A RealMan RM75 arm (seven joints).
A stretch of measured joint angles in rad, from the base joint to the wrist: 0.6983 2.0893 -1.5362 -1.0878 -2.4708 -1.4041 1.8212; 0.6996 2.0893 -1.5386 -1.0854 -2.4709 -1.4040 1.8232; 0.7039 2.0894 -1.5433 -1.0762 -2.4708 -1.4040 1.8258; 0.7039 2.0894 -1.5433 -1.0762 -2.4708 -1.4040 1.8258; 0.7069 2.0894 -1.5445 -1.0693 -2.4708 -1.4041 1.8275; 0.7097 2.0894 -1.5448 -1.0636 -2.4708 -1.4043 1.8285; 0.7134 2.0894 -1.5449 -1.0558 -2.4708 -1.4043 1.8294; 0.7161 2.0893 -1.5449 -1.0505 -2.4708 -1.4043 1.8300; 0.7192 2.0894 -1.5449 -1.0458 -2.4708 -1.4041 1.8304; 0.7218 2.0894 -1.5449 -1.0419 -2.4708 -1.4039 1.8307; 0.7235 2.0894 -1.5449 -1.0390 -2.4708 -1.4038 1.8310; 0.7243 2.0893 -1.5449 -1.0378 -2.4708 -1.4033 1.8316; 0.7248 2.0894 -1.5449 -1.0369 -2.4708 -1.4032 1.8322; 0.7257 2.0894 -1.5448 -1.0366 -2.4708 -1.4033 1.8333; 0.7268 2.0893 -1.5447 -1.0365 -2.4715 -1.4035 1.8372; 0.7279 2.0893 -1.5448 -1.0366 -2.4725 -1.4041 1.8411; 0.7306 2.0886 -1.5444 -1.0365 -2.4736 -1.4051 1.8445; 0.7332 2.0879 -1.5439 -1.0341 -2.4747 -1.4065 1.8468; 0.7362 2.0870 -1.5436 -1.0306 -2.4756 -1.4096 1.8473; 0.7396 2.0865 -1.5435 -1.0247 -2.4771 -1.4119 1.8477
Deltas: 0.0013 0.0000 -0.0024 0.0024 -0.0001 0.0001 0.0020; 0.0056 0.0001 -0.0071 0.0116 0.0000 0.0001 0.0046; 0.0056 0.0001 -0.0071 0.0116 0.0000 0.0001 0.0046; 0.0086 0.0001 -0.0083 0.0185 0.0000 0.0000 0.0063; 0.0114 0.0001 -0.0086 0.0242 0.0000 -0.0002 0.0073; 0.0151 0.0001 -0.0087 0.0320 0.0000 -0.0002 0.0082; 0.0178 0.0000 -0.0087 0.0373 0.0000 -0.0002 0.0088; 0.0209 0.0001 -0.0087 0.0420 0.0000 0.0000 0.0092; 0.0235 0.0001 -0.0087 0.0459 0.0000 0.0002 0.0095; 0.0252 0.0001 -0.0087 0.0488 0.0000 0.0003 0.0098; 0.0260 0.0000 -0.0087 0.0500 0.0000 0.0008 0.0104; 0.0265 0.0001 -0.0087 0.0509 0.0000 0.0009 0.0110; 0.0274 0.0001 -0.0086 0.0512 0.0000 0.0008 0.0121; 0.0285 0.0000 -0.0085 0.0513 -0.0007 0.0006 0.0160; 0.0296 0.0000 -0.0086 0.0512 -0.0017 0.0000 0.0199; 0.0323 -0.0007 -0.0082 0.0513 -0.0028 -0.0010 0.0233; 0.0349 -0.0014 -0.0077 0.0537 -0.0039 -0.0024 0.0256; 0.0379 -0.0023 -0.0074 0.0572 -0.0048 -0.0055 0.0261; 0.0413 -0.0028 -0.0073 0.0631 -0.0063 -0.0078 0.0265
